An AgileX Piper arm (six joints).
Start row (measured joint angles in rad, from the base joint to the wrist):
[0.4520, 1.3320, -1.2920, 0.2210, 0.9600, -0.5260]
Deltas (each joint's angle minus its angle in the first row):
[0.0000, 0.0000, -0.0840, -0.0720, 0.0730, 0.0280]
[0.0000, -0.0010, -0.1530, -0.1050, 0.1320, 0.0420]
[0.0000, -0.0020, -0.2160, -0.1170, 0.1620, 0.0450]
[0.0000, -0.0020, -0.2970, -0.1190, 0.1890, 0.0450]
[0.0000, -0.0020, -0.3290, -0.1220, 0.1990, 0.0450]
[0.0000, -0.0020, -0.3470, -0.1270, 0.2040, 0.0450]
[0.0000, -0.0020, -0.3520, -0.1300, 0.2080, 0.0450]
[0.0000, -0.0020, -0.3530, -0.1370, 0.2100, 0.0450]
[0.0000, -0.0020, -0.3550, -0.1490, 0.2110, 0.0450]
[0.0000, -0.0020, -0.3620, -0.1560, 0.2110, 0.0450]
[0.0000, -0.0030, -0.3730, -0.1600, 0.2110, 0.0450]
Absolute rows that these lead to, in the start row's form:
[0.4520, 1.3320, -1.3760, 0.1490, 1.0330, -0.4980]
[0.4520, 1.3310, -1.4450, 0.1160, 1.0920, -0.4840]
[0.4520, 1.3300, -1.5080, 0.1040, 1.1220, -0.4810]
[0.4520, 1.3300, -1.5890, 0.1020, 1.1490, -0.4810]
[0.4520, 1.3300, -1.6210, 0.0990, 1.1590, -0.4810]
[0.4520, 1.3300, -1.6390, 0.0940, 1.1640, -0.4810]
[0.4520, 1.3300, -1.6440, 0.0910, 1.1680, -0.4810]
[0.4520, 1.3300, -1.6450, 0.0840, 1.1700, -0.4810]
[0.4520, 1.3300, -1.6470, 0.0720, 1.1710, -0.4810]
[0.4520, 1.3300, -1.6540, 0.0650, 1.1710, -0.4810]
[0.4520, 1.3290, -1.6650, 0.0610, 1.1710, -0.4810]

